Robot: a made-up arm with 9 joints. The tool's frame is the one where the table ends.
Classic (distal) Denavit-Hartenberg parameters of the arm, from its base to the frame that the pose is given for. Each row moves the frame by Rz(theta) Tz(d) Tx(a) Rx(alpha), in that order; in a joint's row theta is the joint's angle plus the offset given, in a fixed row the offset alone. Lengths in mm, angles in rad.
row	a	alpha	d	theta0
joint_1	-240	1.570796	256	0
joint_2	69	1.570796	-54	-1.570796
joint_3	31	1.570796	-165	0
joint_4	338	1.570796	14	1.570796
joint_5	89	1.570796	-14	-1.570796
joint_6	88	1.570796	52	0
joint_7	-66	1.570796	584	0
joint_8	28	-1.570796	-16	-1.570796
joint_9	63	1.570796	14	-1.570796
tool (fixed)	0	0	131	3.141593
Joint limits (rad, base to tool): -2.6..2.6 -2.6..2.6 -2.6..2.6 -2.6..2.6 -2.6..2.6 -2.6..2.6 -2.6..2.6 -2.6..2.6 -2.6..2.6
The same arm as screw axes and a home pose.
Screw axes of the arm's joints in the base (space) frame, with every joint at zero. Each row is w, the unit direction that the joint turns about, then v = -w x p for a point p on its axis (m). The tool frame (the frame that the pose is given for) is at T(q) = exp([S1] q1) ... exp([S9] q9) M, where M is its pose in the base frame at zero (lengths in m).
S1: w 0 0 1 v 0.0000 0.0000 0.0000
S2: w 0 -1 0 v 0.2560 0.0000 0.2400
S3: w -1 0 0 v 0.0000 -0.1870 0.0540
S4: w 0 1 0 v -0.1560 0.0000 -0.0750
S5: w 0 0 -1 v -0.0680 -0.4130 0.0000
S6: w 1 0 0 v 0.0000 0.1700 0.0210
S7: w 0 0 1 v -0.1090 0.3610 0.0000
S8: w -1 0 0 v 0.0000 -0.7540 -0.0430
S9: w 0 -1 0 v 0.7260 0.0000 0.3450
M =
1 0 0 -0.4080
0 1 0 -0.0570
0 0 1 0.8570
0 0 0 1
Joint limits (deg, base to tool): -148.97..148.97 -148.97..148.97 -148.97..148.97 -148.97..148.97 -148.97..148.97 -148.97..148.97 -148.97..148.97 -148.97..148.97 -148.97..148.97

